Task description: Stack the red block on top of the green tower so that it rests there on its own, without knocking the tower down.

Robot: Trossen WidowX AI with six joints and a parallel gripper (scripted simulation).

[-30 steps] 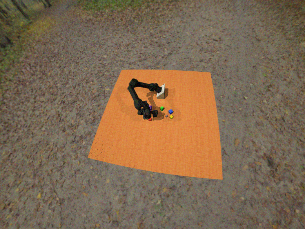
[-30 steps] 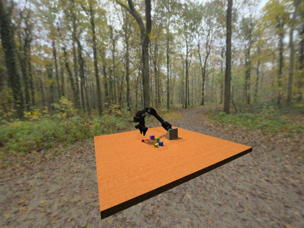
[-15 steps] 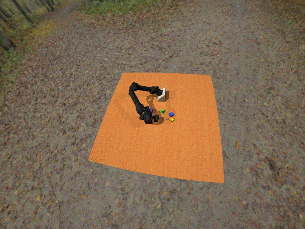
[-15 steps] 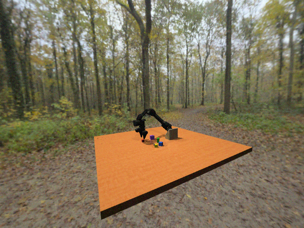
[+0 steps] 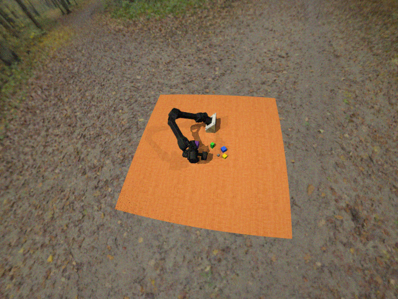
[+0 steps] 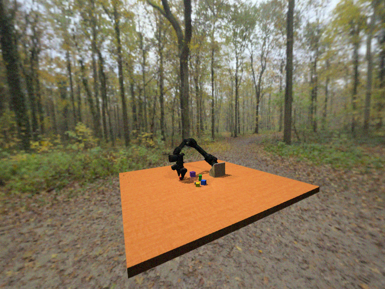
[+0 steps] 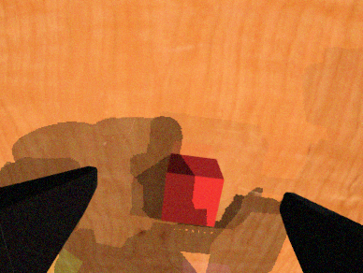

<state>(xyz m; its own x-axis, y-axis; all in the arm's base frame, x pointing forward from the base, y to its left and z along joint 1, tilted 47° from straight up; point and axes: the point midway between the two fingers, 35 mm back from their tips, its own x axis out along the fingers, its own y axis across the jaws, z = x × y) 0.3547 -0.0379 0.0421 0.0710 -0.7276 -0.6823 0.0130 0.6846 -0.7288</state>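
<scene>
Right now my gripper tip is 10 mm above the red block. Also, from my gripper tip: small grey block 170 mm to the left, 70 mm behind, 10 mm below; yellow block 220 mm to the left, 60 mm behind; purple block 130 mm behind, 30 mm to the right.
</scene>
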